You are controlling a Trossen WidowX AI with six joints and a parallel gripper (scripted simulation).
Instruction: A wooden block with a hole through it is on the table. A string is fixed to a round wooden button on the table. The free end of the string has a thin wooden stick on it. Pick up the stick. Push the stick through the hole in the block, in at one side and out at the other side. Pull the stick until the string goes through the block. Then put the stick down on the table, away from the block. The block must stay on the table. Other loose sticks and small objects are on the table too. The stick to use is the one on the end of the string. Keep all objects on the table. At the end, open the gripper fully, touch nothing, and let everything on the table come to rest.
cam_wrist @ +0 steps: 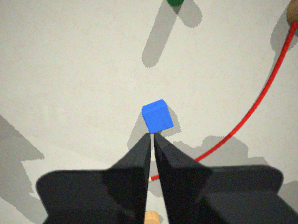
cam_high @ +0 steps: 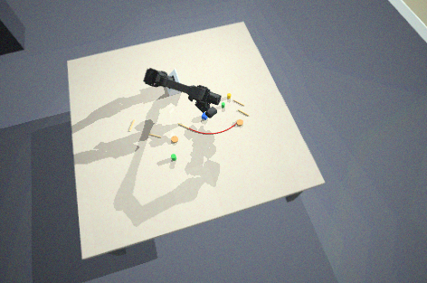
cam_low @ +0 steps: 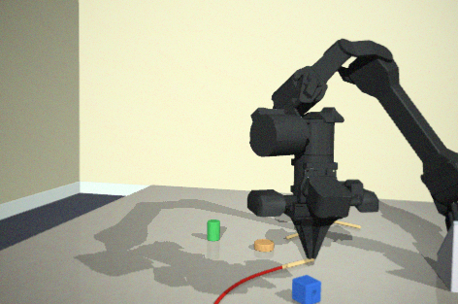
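The blue block is 1 cm ahead of my gripper tip, 1 cm to the left of it and 5 cm below it. Round my gripper tip: yellow piece: 9 cm behind, 20 cm to the left, 4 cm below; then thin wooden stick: 4 cm ahead, 12 cm to the right, 6 cm below; then green cylinder: 4 cm behind, 14 cm to the left, 4 cm below.
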